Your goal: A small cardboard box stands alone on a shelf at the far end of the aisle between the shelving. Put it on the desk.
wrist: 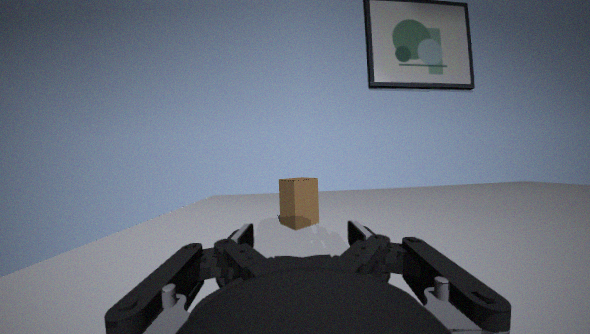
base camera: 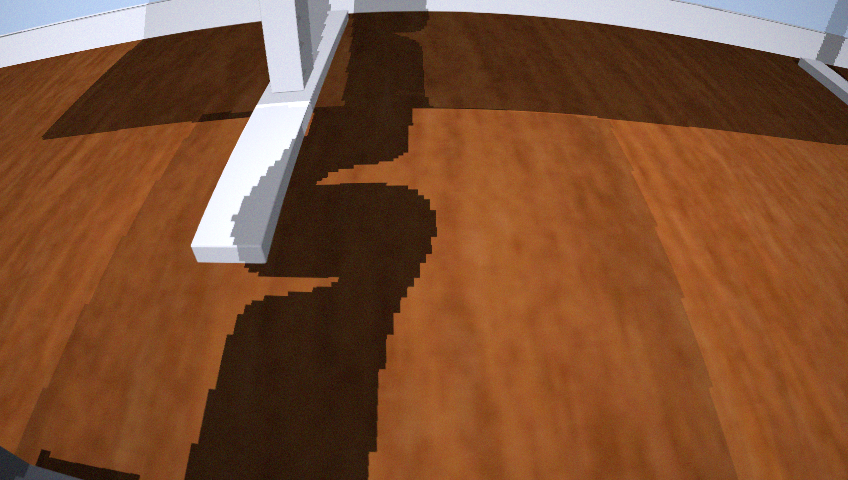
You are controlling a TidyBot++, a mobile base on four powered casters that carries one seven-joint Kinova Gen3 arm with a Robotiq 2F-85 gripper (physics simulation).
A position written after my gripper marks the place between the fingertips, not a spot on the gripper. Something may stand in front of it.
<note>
In view: my gripper (wrist: 300,232), a small cardboard box (wrist: 299,206) and a white desk (base camera: 238,225).
The white desk is seen too in the wrist view (wrist: 518,238). The base camera view does not show the small cardboard box: it is out of frame.
</note>
